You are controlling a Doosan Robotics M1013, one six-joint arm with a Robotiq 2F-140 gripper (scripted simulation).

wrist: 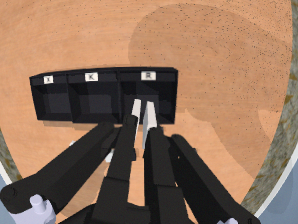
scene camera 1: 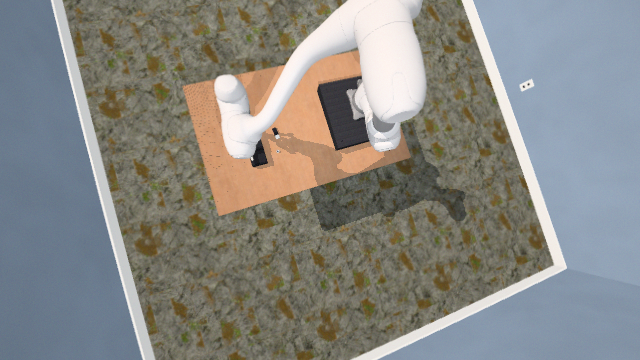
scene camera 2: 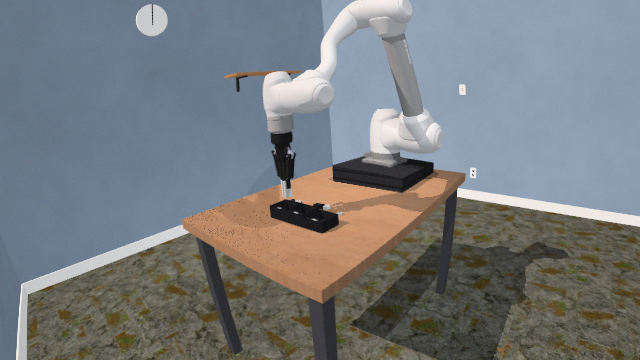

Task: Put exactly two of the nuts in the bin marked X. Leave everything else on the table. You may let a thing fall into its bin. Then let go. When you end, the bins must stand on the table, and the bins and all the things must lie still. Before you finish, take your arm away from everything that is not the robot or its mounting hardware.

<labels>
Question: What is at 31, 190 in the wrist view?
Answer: My gripper.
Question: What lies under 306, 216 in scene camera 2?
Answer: A black bin row.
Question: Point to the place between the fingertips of my gripper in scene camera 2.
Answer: At 287, 196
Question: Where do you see a black bin row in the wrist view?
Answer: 93, 93
</labels>
